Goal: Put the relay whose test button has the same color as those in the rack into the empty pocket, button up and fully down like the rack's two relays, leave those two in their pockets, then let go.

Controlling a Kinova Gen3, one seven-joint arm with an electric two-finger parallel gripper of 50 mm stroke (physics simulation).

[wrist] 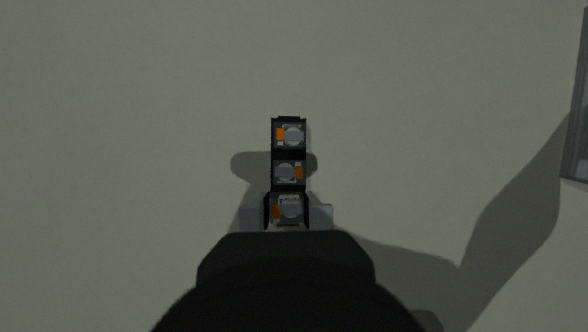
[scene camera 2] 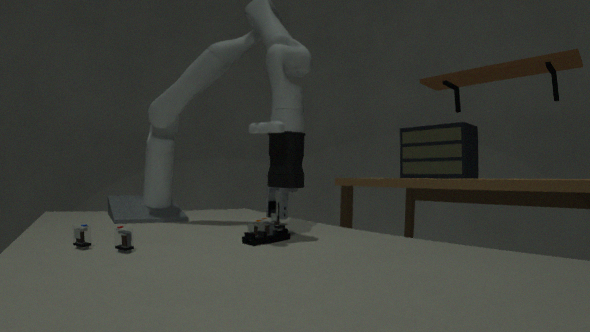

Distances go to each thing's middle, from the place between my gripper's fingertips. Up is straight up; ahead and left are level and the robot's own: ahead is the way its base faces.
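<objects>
The orange-button relay (wrist: 285, 207) is where my hand is, right at it, and going by their middles the relay is the nearest to my hand of the things named here. Counted from my hand, the black rack (wrist: 276, 154) is 30 mm to the right, 10 mm ahead and 40 mm below.
</objects>
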